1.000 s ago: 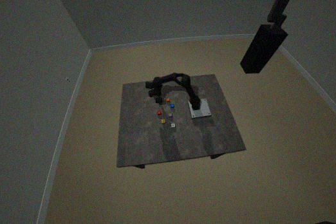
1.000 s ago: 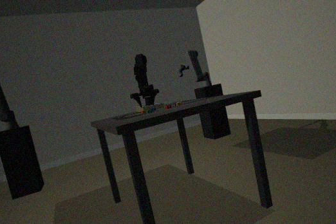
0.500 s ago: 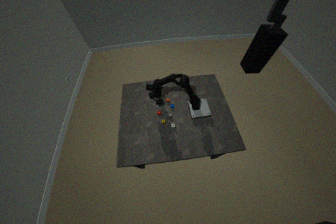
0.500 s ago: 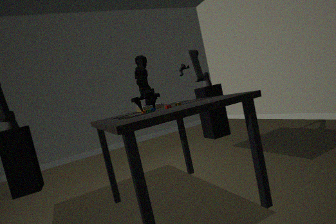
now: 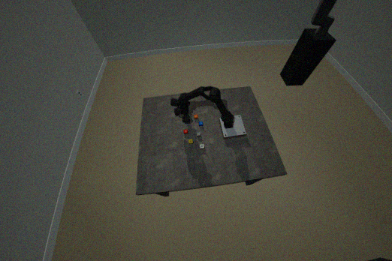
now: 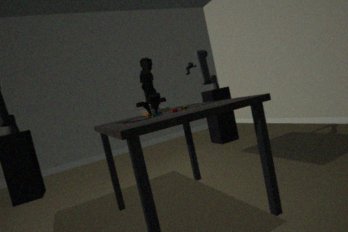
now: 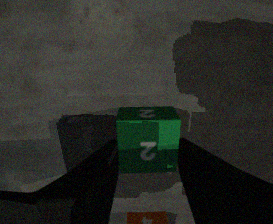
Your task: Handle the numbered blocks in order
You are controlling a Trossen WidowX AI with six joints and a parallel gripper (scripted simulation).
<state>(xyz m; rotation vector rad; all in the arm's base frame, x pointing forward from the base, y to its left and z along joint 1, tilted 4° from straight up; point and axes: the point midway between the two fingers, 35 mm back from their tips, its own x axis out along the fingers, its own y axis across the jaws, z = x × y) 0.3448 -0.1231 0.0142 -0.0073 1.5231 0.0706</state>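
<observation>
My gripper tip is now 90 mm past the orange block. Round my gripper tip: green block (right at my gripper tip); red block (10 mm ahead, 140 mm to the left); blue block (120 mm behind, 70 mm to the left).
</observation>
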